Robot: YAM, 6 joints.
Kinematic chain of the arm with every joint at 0, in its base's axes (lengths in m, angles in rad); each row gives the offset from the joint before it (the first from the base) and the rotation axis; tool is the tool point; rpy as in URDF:
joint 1: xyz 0 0 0.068 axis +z
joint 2: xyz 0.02 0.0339 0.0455 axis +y
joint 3: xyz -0.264 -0.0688 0 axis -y
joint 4: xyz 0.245 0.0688 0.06 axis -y
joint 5: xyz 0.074 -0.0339 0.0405 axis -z
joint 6: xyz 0.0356 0 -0.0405 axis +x
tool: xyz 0 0 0 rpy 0 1.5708 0
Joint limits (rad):
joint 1: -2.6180..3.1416
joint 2: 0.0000..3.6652
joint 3: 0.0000..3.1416
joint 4: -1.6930..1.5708
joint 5: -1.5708..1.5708
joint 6: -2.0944..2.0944
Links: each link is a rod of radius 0.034 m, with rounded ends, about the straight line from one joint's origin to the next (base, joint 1, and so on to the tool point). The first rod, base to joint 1, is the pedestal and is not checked.
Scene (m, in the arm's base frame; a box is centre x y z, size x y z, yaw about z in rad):
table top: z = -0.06
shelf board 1: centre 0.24 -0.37 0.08 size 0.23 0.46 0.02 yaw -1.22
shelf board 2: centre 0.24 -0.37 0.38 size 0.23 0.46 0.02 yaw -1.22
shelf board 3: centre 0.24 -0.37 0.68 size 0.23 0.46 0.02 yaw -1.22
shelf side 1: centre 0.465 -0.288 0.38 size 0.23 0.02 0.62 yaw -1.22
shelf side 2: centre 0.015 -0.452 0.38 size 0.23 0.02 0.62 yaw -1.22
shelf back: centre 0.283 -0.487 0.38 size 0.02 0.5 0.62 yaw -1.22
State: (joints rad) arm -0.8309 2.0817 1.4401 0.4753 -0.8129 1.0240
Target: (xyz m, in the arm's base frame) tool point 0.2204 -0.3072 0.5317
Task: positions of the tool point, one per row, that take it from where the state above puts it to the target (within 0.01 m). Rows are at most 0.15 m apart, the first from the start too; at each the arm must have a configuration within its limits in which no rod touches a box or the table.
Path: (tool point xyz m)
1: 0.3294 -0.2584 0.2422
2: 0.3019 -0.1847 0.2424
3: 0.2623 -0.1190 0.2289
4: 0.2573 -0.1577 0.3304
5: 0.2220 -0.1731 0.4350
6: 0.1653 -0.1566 0.5317
7: 0.1970 -0.2289 0.5415
8: 0.2204 -0.3072 0.5317

